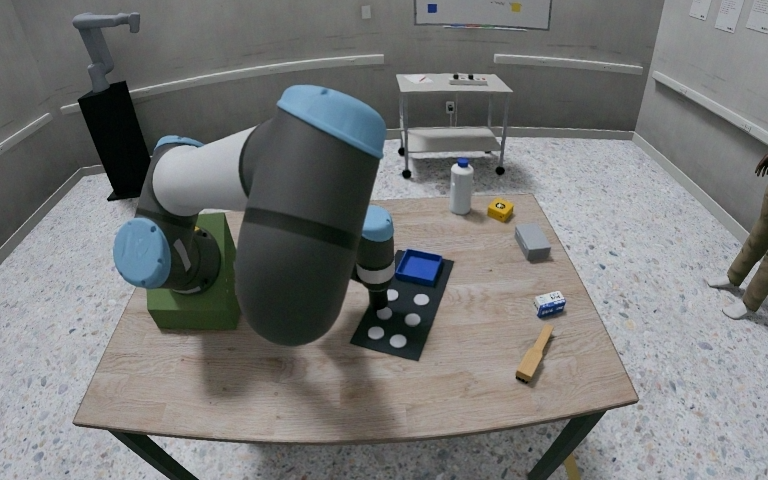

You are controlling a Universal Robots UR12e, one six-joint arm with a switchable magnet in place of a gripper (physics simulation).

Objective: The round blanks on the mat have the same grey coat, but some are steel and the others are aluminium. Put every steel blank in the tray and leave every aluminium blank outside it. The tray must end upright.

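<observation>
Round pale-grey blanks lie on the dark mat (438, 283) in two columns of three. The left column has a far blank (392, 294), a middle blank (385, 314) and a near blank (375, 332). The right column has a far blank (420, 299), a middle blank (412, 319) and a near blank (397, 340). Steel and aluminium look alike. The blue tray (419, 267) stands upright at the mat's far end and looks empty. My magnet gripper (378, 307) is low over the middle left blank and partly covers it; contact or hold cannot be told.
The arm's large dark link (305, 226) hangs left of the mat. To the right on the table (475, 384) are a white bottle (461, 189), a yellow box (500, 210), a grey box (532, 242), a blue-white box (549, 303) and a wooden-handled brush (535, 355).
</observation>
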